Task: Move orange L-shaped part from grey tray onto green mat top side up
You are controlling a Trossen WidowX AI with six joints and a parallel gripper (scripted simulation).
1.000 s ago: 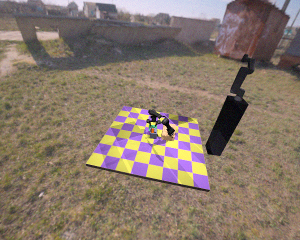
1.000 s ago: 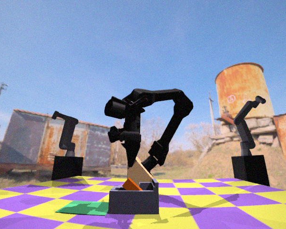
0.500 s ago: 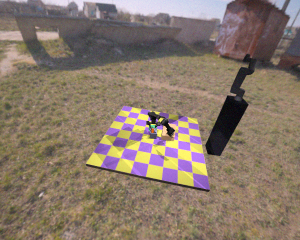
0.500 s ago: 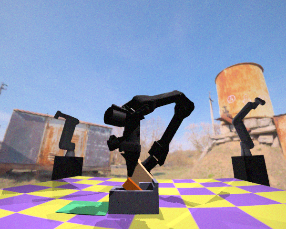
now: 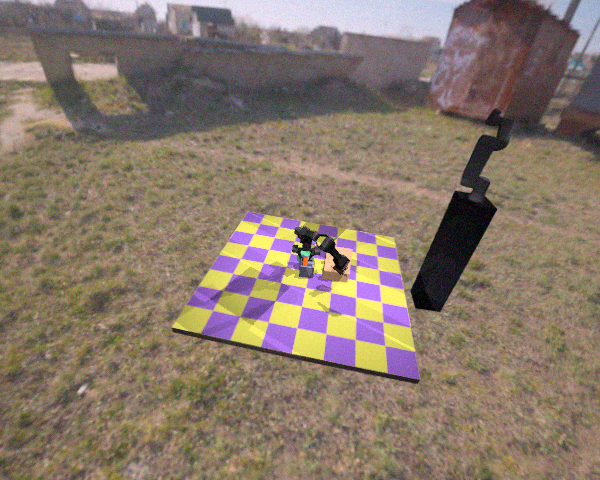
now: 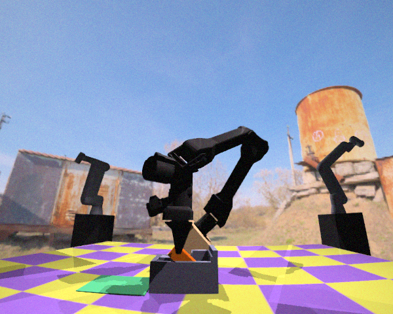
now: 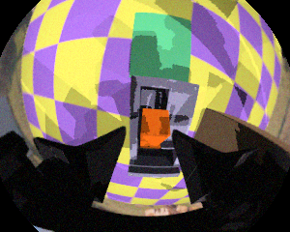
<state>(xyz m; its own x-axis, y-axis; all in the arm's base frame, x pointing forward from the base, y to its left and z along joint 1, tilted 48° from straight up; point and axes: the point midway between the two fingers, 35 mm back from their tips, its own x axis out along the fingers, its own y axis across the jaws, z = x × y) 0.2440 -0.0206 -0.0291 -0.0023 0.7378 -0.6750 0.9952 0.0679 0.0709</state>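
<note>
The orange L-shaped part is 40 mm below my gripper tip, 30 mm to the left of it and 20 mm behind it. Also, from my gripper tip: green mat 140 mm to the right, 100 mm below.
</note>
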